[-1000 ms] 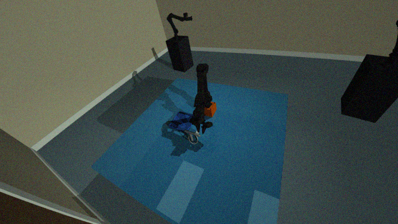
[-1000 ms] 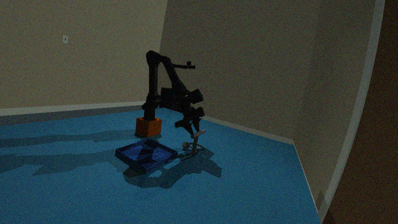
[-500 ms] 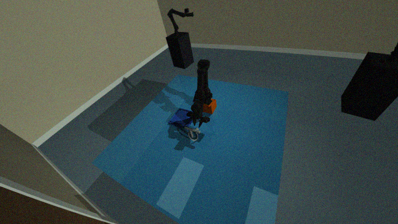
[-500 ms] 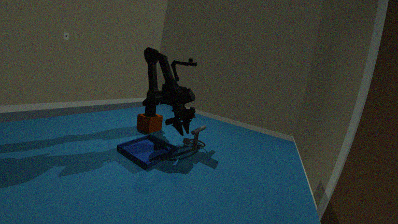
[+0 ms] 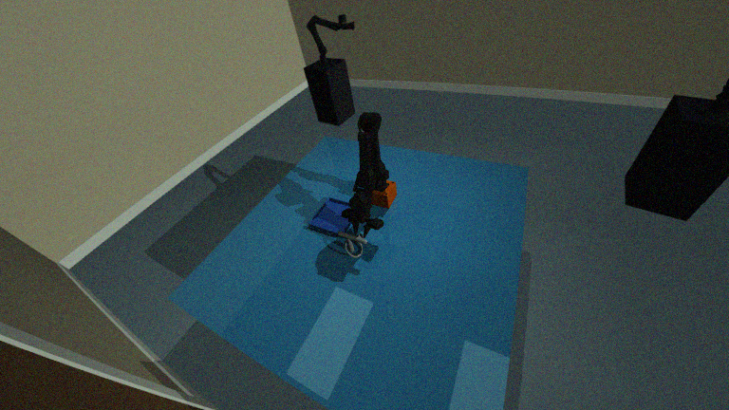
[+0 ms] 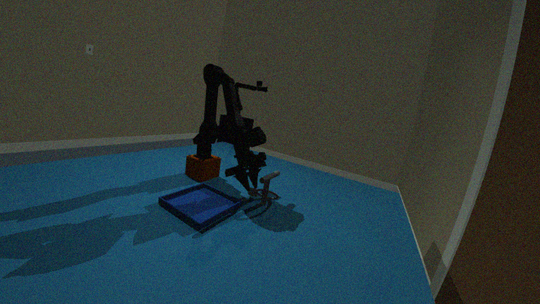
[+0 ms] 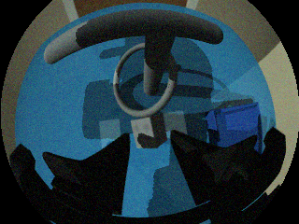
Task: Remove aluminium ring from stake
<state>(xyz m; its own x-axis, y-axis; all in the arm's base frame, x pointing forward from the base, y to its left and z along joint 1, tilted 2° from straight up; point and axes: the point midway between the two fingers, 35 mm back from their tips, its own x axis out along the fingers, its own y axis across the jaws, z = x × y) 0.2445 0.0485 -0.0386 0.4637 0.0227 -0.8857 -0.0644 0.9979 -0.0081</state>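
My gripper tip is 5 cm short of the aluminium ring and 1 cm to the right of it. Also, from my gripper tip: blue tray 19 cm to the right, 5 cm behind, 2 cm below.
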